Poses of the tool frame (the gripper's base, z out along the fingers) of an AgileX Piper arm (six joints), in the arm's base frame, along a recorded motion.
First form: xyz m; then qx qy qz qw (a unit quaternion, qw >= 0).
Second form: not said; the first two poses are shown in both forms.
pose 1, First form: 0.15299 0.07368 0.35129 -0.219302 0.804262 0.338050 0.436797
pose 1, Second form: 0.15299 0.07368 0.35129 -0.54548 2.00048 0.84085
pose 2, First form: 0.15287 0.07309 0.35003 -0.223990 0.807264 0.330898 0.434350
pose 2, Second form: 0.15287 0.07309 0.35003 -0.55776 2.01018 0.82398
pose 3, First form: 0.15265 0.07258 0.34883 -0.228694 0.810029 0.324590 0.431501
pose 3, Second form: 0.15265 0.07258 0.34883 -0.57021 2.01968 0.80932
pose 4, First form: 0.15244 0.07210 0.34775 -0.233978 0.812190 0.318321 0.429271
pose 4, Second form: 0.15244 0.07210 0.34775 -0.58398 2.02713 0.79449
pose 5, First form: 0.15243 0.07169 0.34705 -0.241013 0.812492 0.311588 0.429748
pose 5, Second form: 0.15243 0.07169 0.34705 -0.60141 2.02744 0.77752
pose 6, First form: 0.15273 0.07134 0.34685 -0.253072 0.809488 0.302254 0.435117
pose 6, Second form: 0.15273 0.07134 0.34685 -0.62996 2.01502 0.75239
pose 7, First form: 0.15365 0.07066 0.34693 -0.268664 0.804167 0.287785 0.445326
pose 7, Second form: 0.15365 0.07066 0.34693 -0.66569 1.99254 0.71306
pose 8, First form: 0.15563 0.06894 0.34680 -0.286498 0.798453 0.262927 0.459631
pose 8, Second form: 0.15563 0.06894 0.34680 -0.70533 1.96571 0.64730
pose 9, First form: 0.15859 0.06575 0.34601 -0.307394 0.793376 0.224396 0.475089
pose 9, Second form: 0.15859 0.06575 0.34601 -0.75158 1.93982 0.54865
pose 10, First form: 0.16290 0.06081 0.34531 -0.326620 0.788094 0.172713 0.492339
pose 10, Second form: 0.16290 0.06081 0.34531 -0.79255 1.91232 0.41909
